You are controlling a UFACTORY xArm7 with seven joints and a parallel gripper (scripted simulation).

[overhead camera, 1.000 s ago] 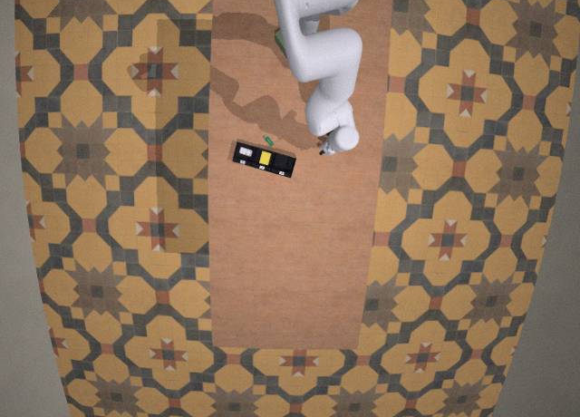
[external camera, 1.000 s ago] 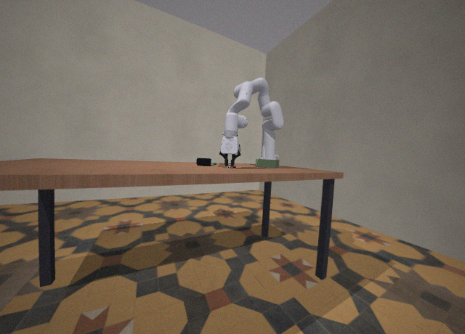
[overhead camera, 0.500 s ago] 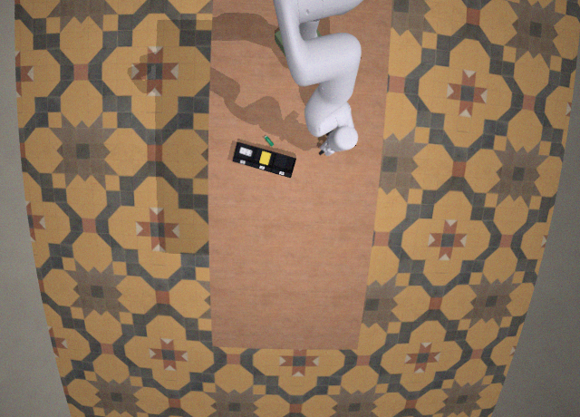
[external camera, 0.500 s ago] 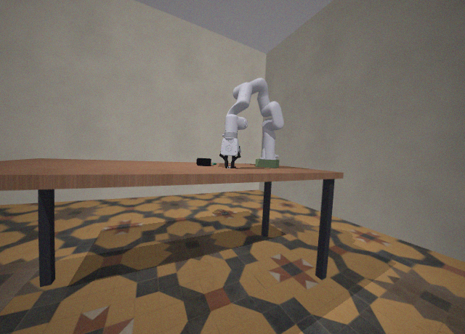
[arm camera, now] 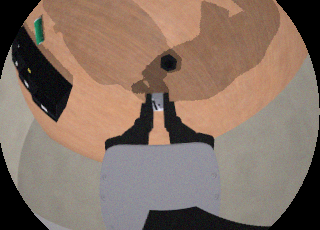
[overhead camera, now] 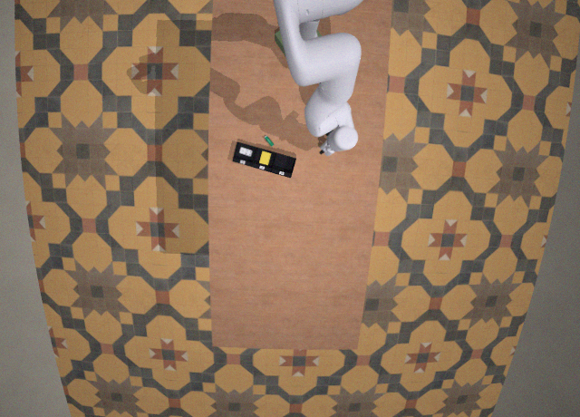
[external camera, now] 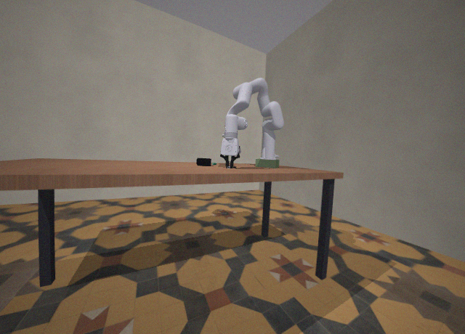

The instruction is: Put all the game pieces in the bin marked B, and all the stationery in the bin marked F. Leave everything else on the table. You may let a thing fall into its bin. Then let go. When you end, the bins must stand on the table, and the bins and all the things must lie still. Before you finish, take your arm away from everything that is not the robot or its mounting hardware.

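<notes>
The black triple bin lies 26 cm to the right of my hand and 8 cm ahead of it. Also, from my hand: green piece: 25 cm to the right, 2 cm below; black piece: 5 cm behind, 3 cm to the right, 2 cm below; pale piece: 1 cm below.
</notes>
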